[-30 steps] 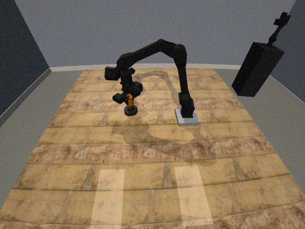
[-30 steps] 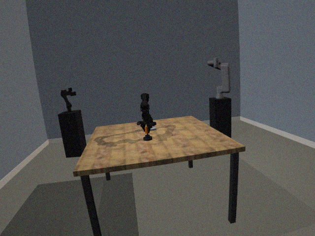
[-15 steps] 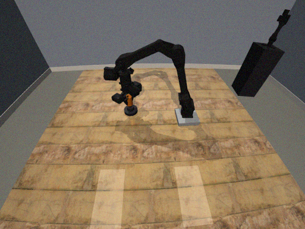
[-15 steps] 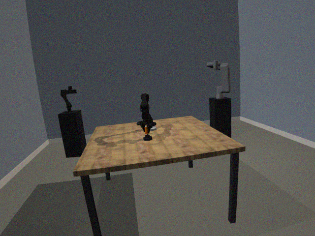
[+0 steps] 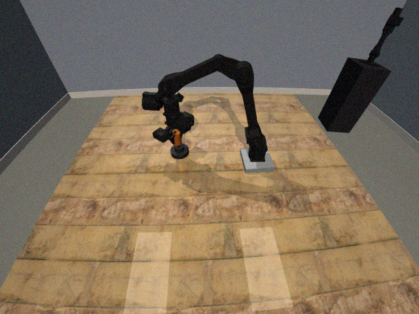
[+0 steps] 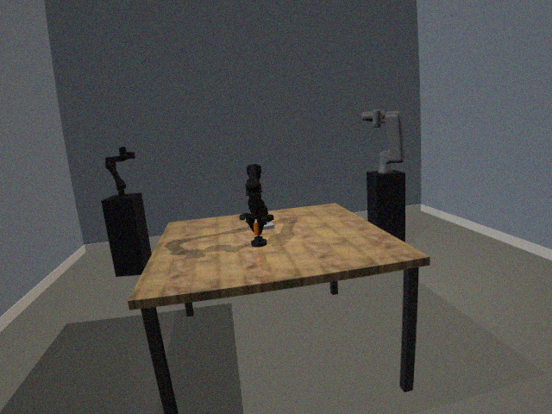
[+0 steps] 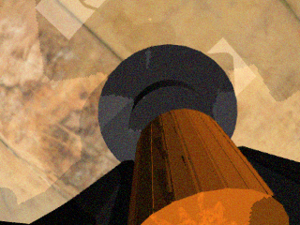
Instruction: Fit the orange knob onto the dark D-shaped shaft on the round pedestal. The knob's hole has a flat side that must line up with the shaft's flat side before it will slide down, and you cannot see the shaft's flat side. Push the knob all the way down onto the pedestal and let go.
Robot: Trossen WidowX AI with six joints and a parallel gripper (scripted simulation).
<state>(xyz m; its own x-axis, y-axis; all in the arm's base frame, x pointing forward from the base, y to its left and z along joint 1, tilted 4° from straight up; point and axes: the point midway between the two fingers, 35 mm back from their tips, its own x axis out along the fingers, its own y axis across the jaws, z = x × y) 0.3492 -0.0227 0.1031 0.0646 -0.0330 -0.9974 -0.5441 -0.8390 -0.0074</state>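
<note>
The pedestal lies 1 cm behind my gripper tip and 4 cm below it. Round my gripper tip: orange knob 2 cm above.
</note>
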